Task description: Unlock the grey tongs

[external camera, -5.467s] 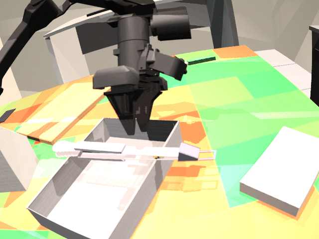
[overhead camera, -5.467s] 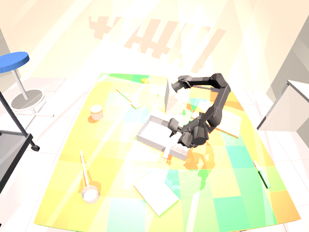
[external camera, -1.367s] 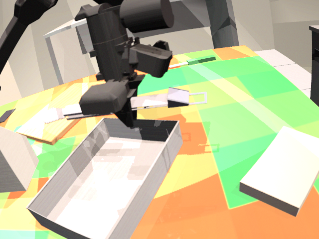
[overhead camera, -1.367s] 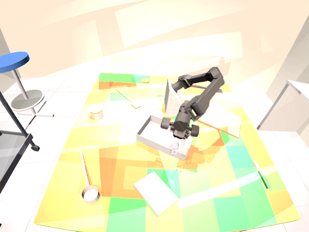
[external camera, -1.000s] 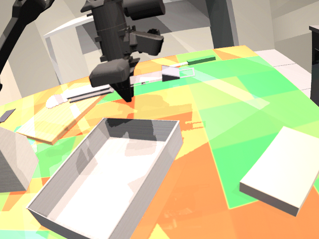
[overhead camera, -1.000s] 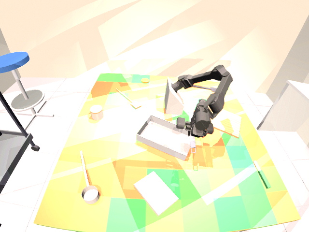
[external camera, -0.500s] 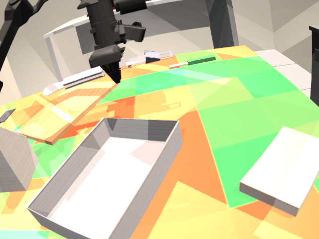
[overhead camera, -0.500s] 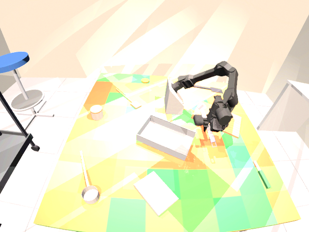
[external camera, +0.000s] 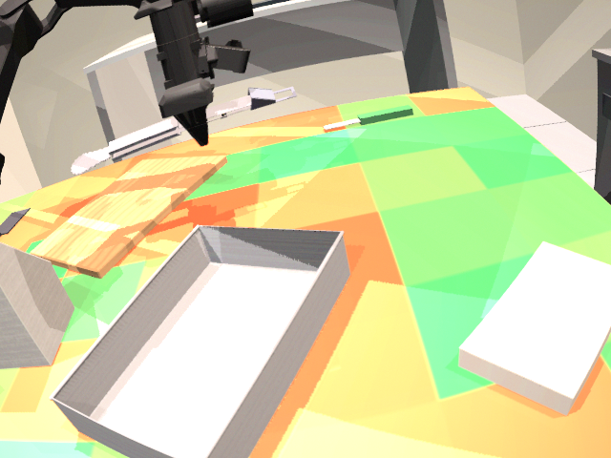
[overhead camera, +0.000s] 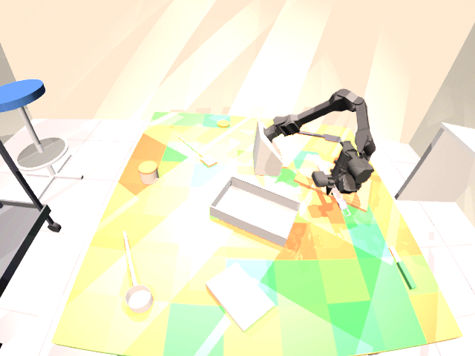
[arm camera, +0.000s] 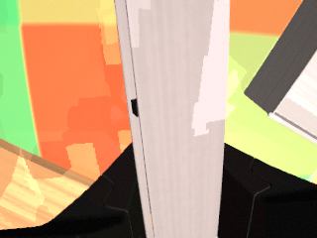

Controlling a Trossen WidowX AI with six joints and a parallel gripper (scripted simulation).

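The wooden board lies 23 cm behind my gripper tip, 12 cm to the left of it and 12 cm below it. Also, from my gripper tip: grey roasting tin 3 cm ahead, 26 cm to the right, 10 cm below; dark spatula 63 cm behind, 12 cm to the left, 12 cm below; white slab 37 cm ahead, 30 cm to the right, 11 cm below.
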